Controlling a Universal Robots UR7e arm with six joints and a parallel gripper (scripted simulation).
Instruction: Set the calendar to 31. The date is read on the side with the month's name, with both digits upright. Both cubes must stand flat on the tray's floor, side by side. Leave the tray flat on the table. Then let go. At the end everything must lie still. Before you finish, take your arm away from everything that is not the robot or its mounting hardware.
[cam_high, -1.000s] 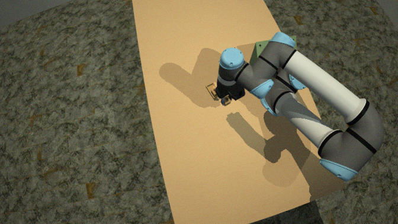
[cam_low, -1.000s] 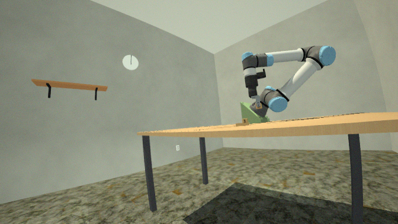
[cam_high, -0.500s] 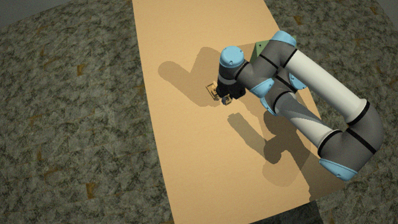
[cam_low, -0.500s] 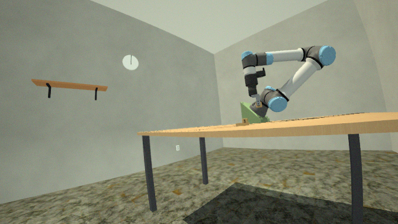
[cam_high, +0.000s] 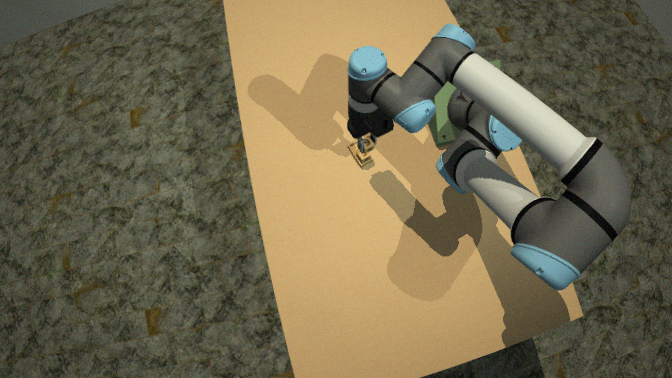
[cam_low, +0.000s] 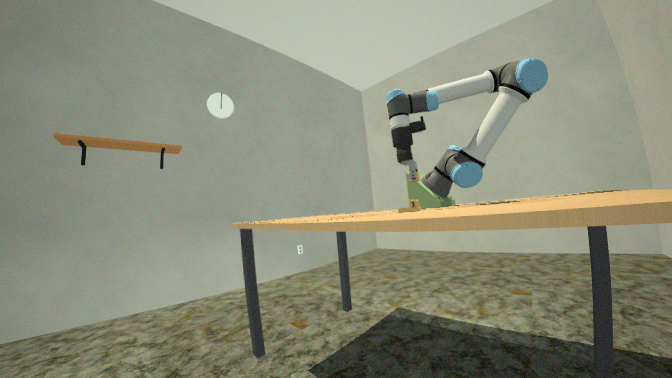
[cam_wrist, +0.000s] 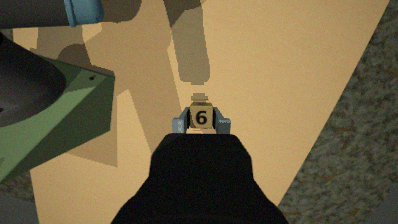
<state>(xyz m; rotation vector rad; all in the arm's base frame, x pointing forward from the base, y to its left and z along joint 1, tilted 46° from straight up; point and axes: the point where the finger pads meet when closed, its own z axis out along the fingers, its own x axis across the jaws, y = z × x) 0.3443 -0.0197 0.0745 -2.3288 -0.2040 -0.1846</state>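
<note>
Right now the wooden tray is 13 cm below my hand and 3 cm to the right of it.
</note>
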